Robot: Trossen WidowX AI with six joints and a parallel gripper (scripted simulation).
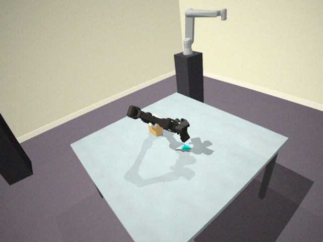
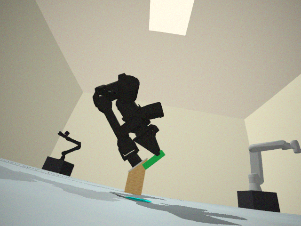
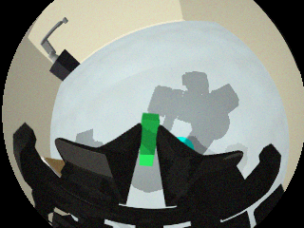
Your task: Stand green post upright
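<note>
Right now the cyan circle is 11 cm below my gripper tip, 3 cm to the right of it and 2 cm ahead of it. From my gripper tip the other things lie so: green post: 1 cm to the right, 1 cm below, 1 cm behind.
</note>
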